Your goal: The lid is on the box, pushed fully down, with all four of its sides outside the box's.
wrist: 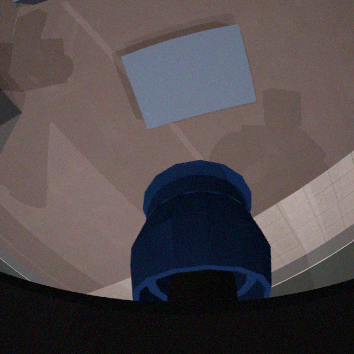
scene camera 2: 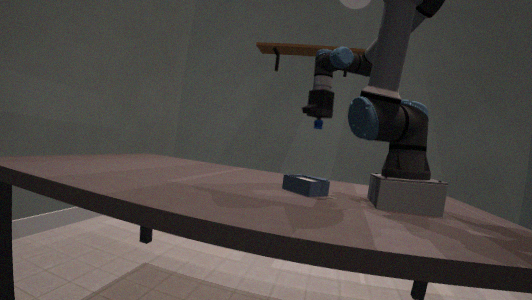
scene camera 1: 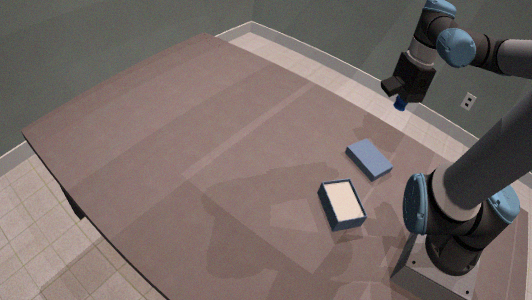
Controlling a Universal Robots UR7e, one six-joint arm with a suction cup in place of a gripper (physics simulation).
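Pixels of known places: hand, its tool point: [wrist: 197, 209] [scene camera 2: 317, 128] [scene camera 1: 399, 106]; arm's base, origin of its link: [scene camera 2: 405, 177] [scene camera 1: 450, 249].
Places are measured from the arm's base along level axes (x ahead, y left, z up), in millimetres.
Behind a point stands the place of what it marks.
Note:
The blue lid [scene camera 1: 369, 159] {x 310, y -206, z -63 mm} [wrist: 190, 75] {x 311, y -221, z -63 mm} lies flat on the table, apart from the box, its plain closed face up. It does not show in the scene camera 2 view. The open box [scene camera 1: 327, 209] {x 334, y 34, z -69 mm} [scene camera 2: 306, 186] {x 303, y 62, z -60 mm} has dark blue walls and a cream inside or filling, and stands upright on the table beside the lid. A corner of the box [wrist: 31, 1] {x 241, y 3, z -71 mm} shows at the top left of the wrist view. My gripper, a blue suction cup [scene camera 1: 400, 105] [scene camera 2: 318, 125] [wrist: 199, 175], is open, points down and holds nothing. It hangs well above the table, beyond the lid in the scene camera 1 view.
The arm's grey base block [scene camera 1: 430, 281] {x 23, y 109, z -9 mm} [scene camera 2: 407, 197] {x 19, y 110, z -47 mm} [wrist: 7, 117] {x 97, y -78, z -57 mm} stands on the table [scene camera 1: 150, 125] {x 904, y 107, z -89 mm} [scene camera 2: 125, 180] {x 759, y 285, z -89 mm}, near the box and lid. The table's edge runs behind the lid in the scene camera 1 view. A wooden shelf [scene camera 2: 292, 49] is on the back wall.

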